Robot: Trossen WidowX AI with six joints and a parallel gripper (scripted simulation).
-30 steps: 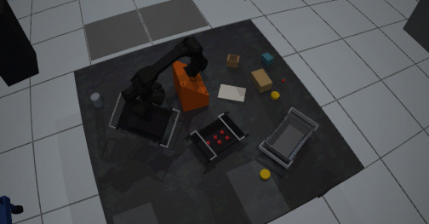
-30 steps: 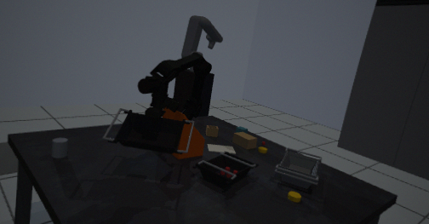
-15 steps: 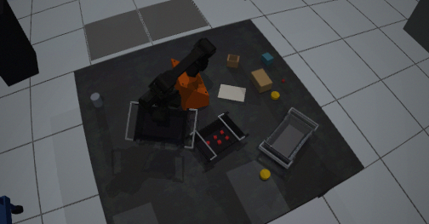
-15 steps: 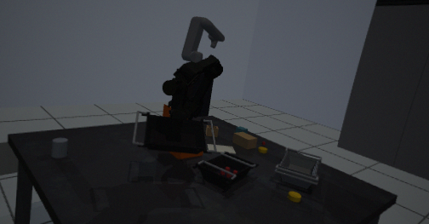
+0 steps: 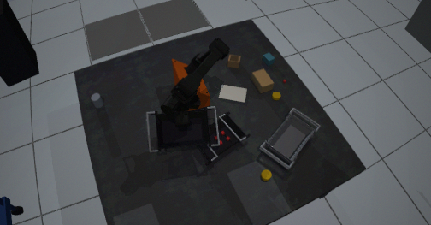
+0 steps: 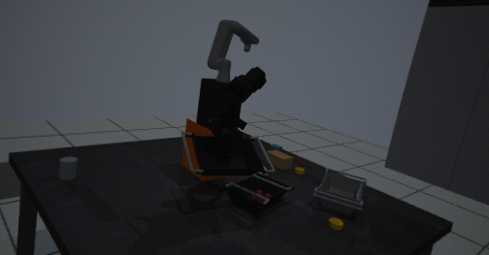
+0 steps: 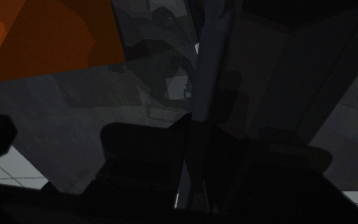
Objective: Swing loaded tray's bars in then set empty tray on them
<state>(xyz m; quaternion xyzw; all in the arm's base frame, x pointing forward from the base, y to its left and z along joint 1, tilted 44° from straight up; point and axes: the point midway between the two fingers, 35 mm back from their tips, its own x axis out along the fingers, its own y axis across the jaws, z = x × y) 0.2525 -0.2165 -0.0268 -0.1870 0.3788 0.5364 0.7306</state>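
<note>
Now: the black tray 7 cm ahead of my gripper tip, 2 cm to the right of it and 1 cm above it. Round my gripper tip: pale block: 13 cm behind, 38 cm to the left, 20 cm below; grey cylinder: 44 cm behind, 34 cm to the right, 16 cm below; tan box: 11 cm behind, 56 cm to the left, 17 cm below.
</note>
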